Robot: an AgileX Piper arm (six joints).
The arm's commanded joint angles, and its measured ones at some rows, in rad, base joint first. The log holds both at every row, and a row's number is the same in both.
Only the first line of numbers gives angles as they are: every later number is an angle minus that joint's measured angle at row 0.
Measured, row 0: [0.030 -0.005 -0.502 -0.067 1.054 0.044]
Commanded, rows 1 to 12: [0.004 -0.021 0.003 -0.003 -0.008 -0.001]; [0.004 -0.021 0.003 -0.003 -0.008 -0.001]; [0.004 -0.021 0.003 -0.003 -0.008 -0.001]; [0.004 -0.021 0.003 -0.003 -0.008 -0.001]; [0.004 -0.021 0.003 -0.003 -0.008 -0.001]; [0.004 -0.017 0.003 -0.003 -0.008 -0.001]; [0.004 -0.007 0.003 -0.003 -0.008 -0.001]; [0.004 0.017 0.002 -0.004 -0.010 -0.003]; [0.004 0.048 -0.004 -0.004 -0.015 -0.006]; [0.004 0.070 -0.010 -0.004 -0.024 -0.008]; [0.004 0.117 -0.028 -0.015 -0.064 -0.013]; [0.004 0.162 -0.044 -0.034 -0.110 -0.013]
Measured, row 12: [0.000 0.111 -0.018 -0.004 -0.035 -0.004]
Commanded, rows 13 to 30: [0.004 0.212 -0.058 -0.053 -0.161 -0.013]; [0.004 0.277 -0.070 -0.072 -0.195 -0.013]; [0.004 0.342 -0.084 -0.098 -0.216 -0.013]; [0.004 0.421 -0.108 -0.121 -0.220 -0.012]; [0.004 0.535 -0.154 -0.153 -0.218 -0.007]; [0.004 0.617 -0.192 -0.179 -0.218 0.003]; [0.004 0.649 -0.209 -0.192 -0.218 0.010]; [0.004 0.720 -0.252 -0.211 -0.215 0.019]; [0.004 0.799 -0.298 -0.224 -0.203 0.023]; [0.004 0.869 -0.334 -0.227 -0.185 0.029]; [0.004 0.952 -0.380 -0.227 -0.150 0.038]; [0.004 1.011 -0.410 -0.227 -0.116 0.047]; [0.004 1.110 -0.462 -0.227 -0.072 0.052]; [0.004 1.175 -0.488 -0.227 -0.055 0.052]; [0.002 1.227 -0.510 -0.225 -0.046 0.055]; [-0.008 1.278 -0.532 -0.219 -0.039 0.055]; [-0.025 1.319 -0.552 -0.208 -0.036 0.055]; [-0.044 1.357 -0.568 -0.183 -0.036 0.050]
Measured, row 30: [-0.018 1.311 -0.543 -0.206 -0.047 0.052]
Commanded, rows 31 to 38: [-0.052 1.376 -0.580 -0.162 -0.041 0.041]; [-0.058 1.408 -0.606 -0.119 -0.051 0.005]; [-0.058 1.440 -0.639 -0.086 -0.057 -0.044]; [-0.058 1.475 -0.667 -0.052 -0.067 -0.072]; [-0.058 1.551 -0.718 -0.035 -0.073 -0.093]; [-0.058 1.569 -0.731 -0.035 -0.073 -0.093]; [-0.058 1.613 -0.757 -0.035 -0.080 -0.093]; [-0.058 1.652 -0.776 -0.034 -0.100 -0.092]
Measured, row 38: [-0.052 1.603 -0.753 -0.040 -0.070 -0.083]
